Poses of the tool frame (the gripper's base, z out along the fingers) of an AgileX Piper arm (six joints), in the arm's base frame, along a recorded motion.
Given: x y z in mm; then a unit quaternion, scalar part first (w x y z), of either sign.
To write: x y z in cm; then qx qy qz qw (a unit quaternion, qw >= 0). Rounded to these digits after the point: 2 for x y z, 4 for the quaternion.
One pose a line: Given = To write
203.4 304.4 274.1 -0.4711 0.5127 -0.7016 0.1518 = 20.34 30.44 27.41 -0.5127 0.7016 -0.1518 0.4711
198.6 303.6 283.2 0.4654 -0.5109 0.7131 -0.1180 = 19.86 30.36 28.32 -0.5109 0.7131 -0.1180 0.4654
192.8 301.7 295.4 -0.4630 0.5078 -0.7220 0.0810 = 19.28 30.17 29.54 -0.5078 0.7220 -0.0810 0.4630
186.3 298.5 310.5 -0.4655 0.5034 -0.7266 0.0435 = 18.63 29.85 31.05 -0.5034 0.7266 -0.0435 0.4655
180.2 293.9 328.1 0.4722 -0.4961 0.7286 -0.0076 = 18.02 29.39 32.81 -0.4961 0.7286 -0.0076 0.4722
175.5 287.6 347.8 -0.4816 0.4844 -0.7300 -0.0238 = 17.55 28.76 34.78 -0.4844 0.7300 0.0238 0.4816
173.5 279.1 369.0 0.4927 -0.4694 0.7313 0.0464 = 17.35 27.91 36.90 -0.4694 0.7313 0.0464 0.4927
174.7 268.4 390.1 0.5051 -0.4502 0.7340 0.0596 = 17.47 26.84 39.01 -0.4502 0.7340 0.0596 0.5051
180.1 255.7 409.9 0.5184 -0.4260 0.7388 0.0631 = 18.01 25.57 40.99 -0.4260 0.7388 0.0631 0.5184
